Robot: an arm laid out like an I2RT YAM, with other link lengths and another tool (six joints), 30 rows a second.
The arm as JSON. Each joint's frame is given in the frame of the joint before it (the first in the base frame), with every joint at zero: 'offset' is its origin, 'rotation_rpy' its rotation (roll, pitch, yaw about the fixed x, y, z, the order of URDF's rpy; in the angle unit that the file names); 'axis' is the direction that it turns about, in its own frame. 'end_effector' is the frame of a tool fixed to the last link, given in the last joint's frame.
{
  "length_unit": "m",
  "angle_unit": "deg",
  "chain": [
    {
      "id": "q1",
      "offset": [
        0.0,
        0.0,
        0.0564
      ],
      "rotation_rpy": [
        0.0,
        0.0,
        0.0
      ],
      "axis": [
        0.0,
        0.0,
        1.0
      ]
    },
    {
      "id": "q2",
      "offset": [
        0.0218,
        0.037,
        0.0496
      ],
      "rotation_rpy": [
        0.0,
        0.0,
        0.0
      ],
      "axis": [
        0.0,
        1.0,
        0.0
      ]
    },
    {
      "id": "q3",
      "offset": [
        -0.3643,
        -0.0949,
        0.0
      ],
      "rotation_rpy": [
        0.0,
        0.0,
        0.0
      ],
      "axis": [
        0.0,
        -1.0,
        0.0
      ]
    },
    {
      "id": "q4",
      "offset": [
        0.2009,
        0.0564,
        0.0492
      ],
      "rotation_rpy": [
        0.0,
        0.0,
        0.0
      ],
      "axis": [
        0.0,
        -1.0,
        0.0
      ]
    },
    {
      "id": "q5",
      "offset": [
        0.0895,
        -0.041,
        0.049
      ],
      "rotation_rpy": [
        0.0,
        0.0,
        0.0
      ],
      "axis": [
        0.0,
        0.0,
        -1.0
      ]
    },
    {
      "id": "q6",
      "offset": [
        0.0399,
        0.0,
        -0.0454
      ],
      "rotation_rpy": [
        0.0,
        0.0,
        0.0
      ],
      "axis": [
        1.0,
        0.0,
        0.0
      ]
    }
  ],
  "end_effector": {
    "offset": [
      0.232,
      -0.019,
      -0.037
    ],
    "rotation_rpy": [
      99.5,
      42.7,
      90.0
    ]
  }
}
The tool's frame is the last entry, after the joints.
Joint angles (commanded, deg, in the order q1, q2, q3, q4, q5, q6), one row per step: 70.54 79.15 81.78 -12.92 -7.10 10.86; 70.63 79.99 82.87 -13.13 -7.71 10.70; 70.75 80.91 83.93 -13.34 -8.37 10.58; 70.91 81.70 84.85 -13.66 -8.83 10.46; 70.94 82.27 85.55 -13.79 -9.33 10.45; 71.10 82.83 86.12 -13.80 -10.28 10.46; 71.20 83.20 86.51 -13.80 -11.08 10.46; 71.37 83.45 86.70 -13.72 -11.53 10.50; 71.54 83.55 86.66 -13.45 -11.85 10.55; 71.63 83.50 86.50 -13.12 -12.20 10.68; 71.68 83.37 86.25 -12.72 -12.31 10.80; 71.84 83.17 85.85 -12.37 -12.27 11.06; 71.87 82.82 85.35 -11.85 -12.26 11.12; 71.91 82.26 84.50 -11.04 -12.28 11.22; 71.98 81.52 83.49 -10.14 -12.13 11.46; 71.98 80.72 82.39 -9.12 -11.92 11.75; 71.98 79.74 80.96 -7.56 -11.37 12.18; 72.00 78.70 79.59 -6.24 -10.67 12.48; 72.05 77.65 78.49 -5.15 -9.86 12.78
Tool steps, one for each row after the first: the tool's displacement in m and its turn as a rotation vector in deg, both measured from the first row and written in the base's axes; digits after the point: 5 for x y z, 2 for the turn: -0.00174 0.00578 0.00215 0.04 -0.06 0.72; -0.00388 0.01209 0.00326 -0.01 -0.05 1.51; -0.00578 0.01733 0.00338 -0.18 -0.02 2.14; -0.00722 0.02121 0.00438 -0.15 0.06 2.67; -0.01186 0.02595 0.00498 -0.09 0.23 3.76; -0.01569 0.02919 0.00555 -0.02 0.36 4.65; -0.01875 0.03165 0.00570 0.03 0.46 5.25; -0.02144 0.03335 0.00611 0.18 0.52 5.73; -0.02390 0.03405 0.00705 0.43 0.62 6.14; -0.02501 0.03406 0.00823 0.71 0.66 6.28; -0.02665 0.03373 0.00824 0.89 0.85 6.36; -0.02735 0.03244 0.00968 1.24 0.77 6.37; -0.02861 0.03028 0.01135 1.74 0.69 6.42; -0.02973 0.02713 0.01352 2.36 0.67 6.31; -0.03009 0.02351 0.01601 3.07 0.66 6.07; -0.02910 0.01917 0.02006 4.15 0.61 5.48; -0.02772 0.01402 0.02366 5.11 0.46 4.78; -0.02619 0.00849 0.02846 6.11 0.29 4.01
